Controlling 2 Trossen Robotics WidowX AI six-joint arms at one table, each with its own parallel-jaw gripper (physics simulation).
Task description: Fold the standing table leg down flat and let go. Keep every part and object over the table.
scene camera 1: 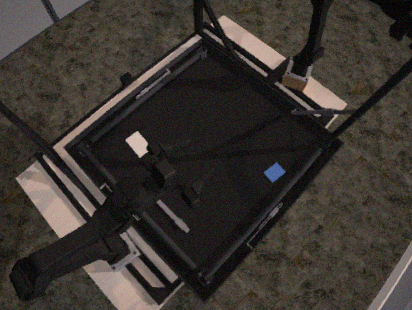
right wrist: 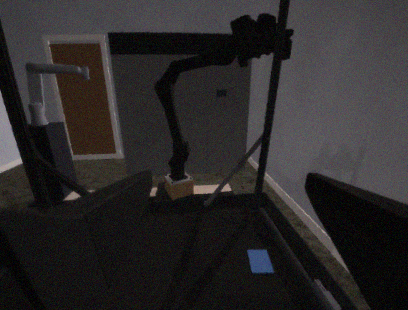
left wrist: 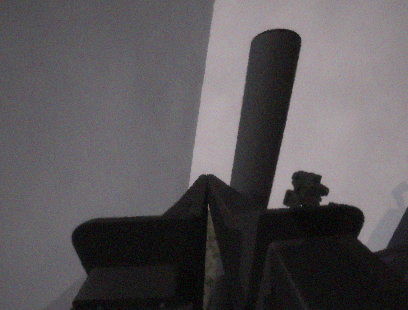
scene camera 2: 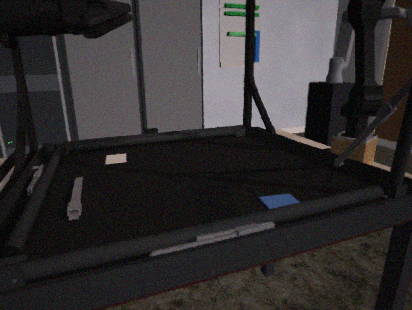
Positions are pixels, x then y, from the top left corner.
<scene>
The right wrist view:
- my left gripper: 292, 31
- my right gripper: 228, 179
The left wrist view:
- my left gripper: 206, 180
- my right gripper: 315, 214
</scene>
